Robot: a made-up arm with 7 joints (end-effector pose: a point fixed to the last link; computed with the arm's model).
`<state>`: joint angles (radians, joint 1 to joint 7).
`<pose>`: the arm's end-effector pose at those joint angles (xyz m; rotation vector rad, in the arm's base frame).
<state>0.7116 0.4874 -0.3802 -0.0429 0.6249 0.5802 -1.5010</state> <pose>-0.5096 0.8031 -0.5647 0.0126 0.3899 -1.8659</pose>
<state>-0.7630 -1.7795 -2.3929 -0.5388 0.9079 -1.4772 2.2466</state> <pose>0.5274 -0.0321 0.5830 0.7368 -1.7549 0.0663</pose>
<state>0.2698 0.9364 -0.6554 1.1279 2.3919 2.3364 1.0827</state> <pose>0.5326 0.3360 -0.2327 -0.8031 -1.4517 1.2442</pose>
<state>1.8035 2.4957 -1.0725 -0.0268 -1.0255 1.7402 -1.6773</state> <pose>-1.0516 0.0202 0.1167 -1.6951 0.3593 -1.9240</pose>
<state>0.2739 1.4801 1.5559 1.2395 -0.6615 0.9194 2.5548</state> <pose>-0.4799 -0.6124 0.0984 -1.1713 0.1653 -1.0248</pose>
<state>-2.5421 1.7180 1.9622 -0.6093 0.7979 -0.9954 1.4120</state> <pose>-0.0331 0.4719 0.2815 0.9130 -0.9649 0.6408</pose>
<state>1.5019 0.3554 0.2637 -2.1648 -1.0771 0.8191 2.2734</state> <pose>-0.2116 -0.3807 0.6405 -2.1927 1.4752 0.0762</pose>
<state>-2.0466 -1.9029 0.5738 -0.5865 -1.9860 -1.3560 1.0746</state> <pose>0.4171 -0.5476 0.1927 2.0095 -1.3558 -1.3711</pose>
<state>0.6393 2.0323 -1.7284 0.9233 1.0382 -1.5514 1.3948</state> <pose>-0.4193 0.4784 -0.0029 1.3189 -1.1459 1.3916</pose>
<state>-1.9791 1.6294 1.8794 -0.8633 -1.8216 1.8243 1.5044</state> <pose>-0.5278 0.2380 -0.1254 -0.1161 0.9574 -1.1107</pose>
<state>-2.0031 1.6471 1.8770 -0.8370 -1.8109 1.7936 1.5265</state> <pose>-0.5311 0.2582 -0.1073 -0.0896 0.9967 -1.1189</pose>
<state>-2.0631 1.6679 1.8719 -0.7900 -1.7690 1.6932 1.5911</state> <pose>-0.5430 0.3135 -0.0516 -0.0151 1.1179 -1.1225</pose>
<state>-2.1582 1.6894 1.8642 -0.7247 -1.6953 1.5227 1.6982</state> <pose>-0.5422 0.4041 0.0471 0.1347 1.3108 -1.1268</pose>
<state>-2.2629 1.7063 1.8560 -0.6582 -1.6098 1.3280 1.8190</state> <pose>-0.5053 0.4992 0.1639 0.3462 1.5066 -1.1400</pose>
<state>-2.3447 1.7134 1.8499 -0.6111 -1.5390 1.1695 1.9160</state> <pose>-0.4490 0.5640 0.2578 0.5457 1.6418 -1.1588</pose>
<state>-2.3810 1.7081 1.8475 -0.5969 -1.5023 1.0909 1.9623</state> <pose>-0.4158 0.5892 0.3019 0.6462 1.7014 -1.1687</pose>
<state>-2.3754 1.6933 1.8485 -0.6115 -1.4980 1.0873 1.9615</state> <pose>-0.4202 0.5872 0.3020 0.6365 1.7077 -1.1624</pose>
